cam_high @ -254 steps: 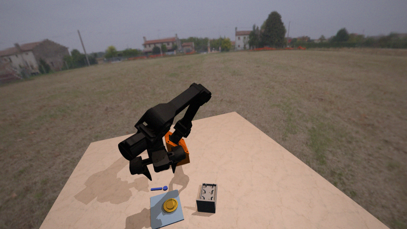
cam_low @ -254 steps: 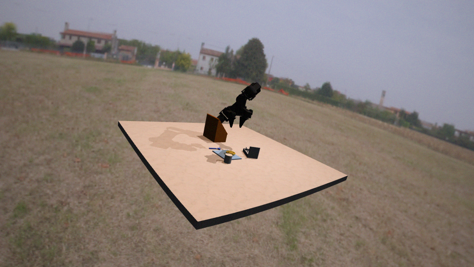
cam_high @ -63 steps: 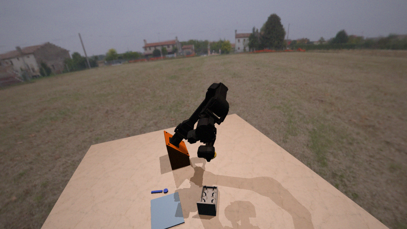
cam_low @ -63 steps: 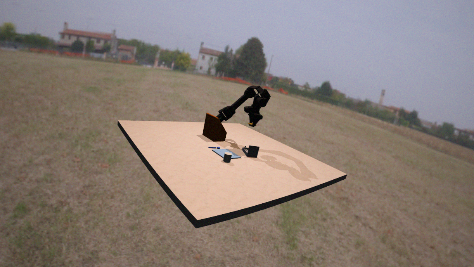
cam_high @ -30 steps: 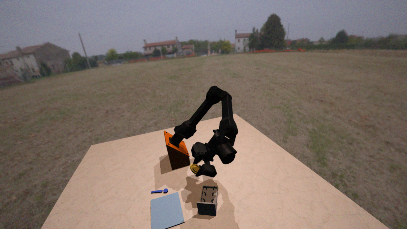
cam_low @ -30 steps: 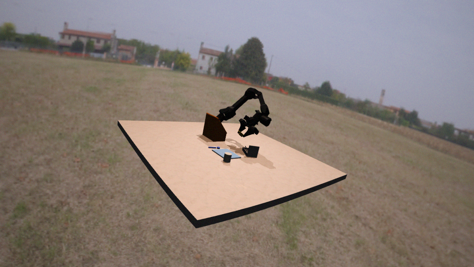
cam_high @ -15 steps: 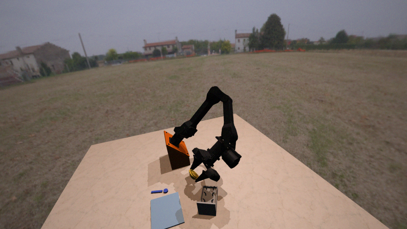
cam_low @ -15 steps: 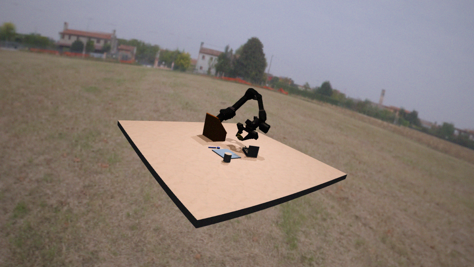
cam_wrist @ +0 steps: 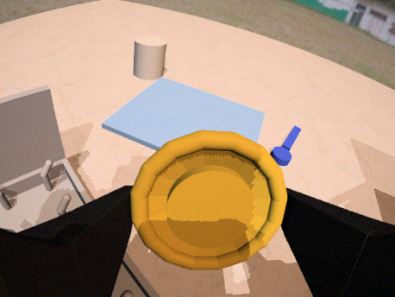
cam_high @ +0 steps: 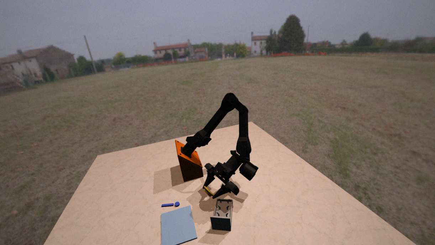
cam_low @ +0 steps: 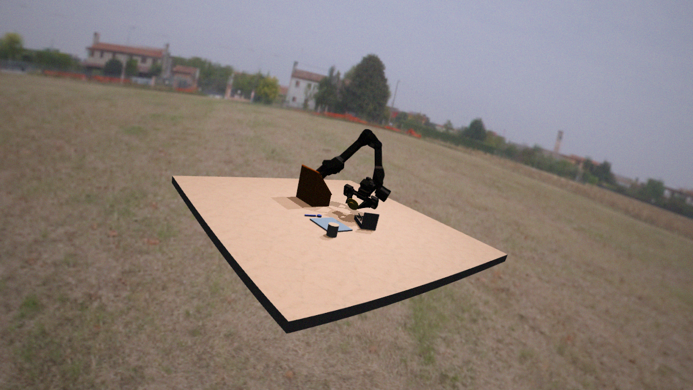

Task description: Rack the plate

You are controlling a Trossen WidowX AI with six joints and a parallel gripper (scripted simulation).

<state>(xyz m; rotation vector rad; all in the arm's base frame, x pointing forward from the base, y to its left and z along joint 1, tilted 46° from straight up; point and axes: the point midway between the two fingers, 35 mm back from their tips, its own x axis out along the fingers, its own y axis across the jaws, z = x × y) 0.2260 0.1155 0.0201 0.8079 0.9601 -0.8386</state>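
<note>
My gripper tip is now 70 mm short of the dish rack, 40 mm to the right of it and 50 mm above it. From my gripper tip the other things lie so: blue spoon (40 mm behind, 170 mm to the right, 70 mm below); then yellow plate (10 mm to the left); then light blue mat (60 mm ahead, 140 mm to the right, 70 mm below).
</note>
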